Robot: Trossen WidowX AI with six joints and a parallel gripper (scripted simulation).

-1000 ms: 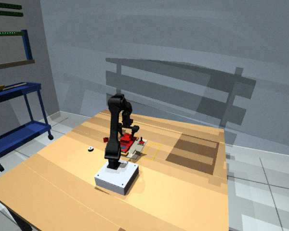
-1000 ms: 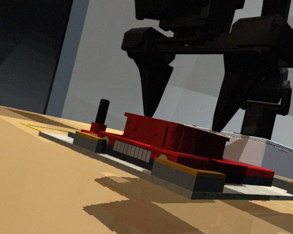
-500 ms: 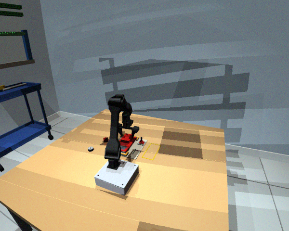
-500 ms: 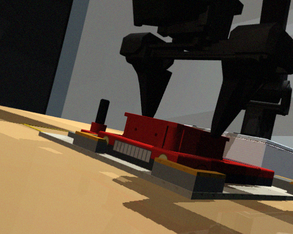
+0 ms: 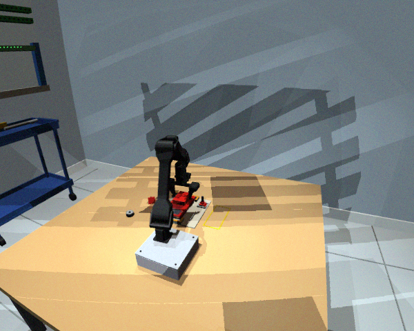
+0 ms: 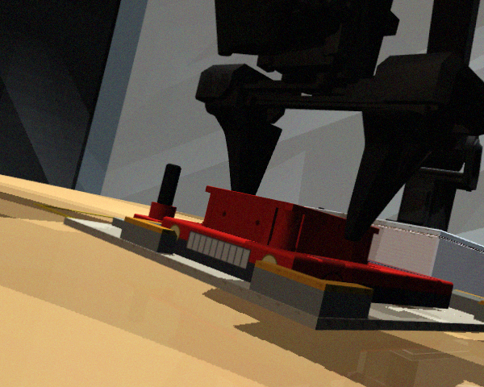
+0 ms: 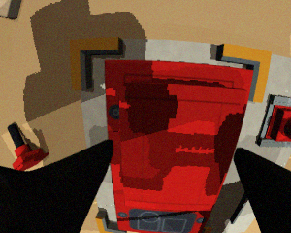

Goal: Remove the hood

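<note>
Now: gripper tip 4 cm past the grey baseplate, 1 cm to the left of it and 3 cm above it. The rest, counted from my gripper tip: black wheel 18 cm behind, 23 cm to the left, 3 cm below; then red hood right at my gripper tip.
</note>
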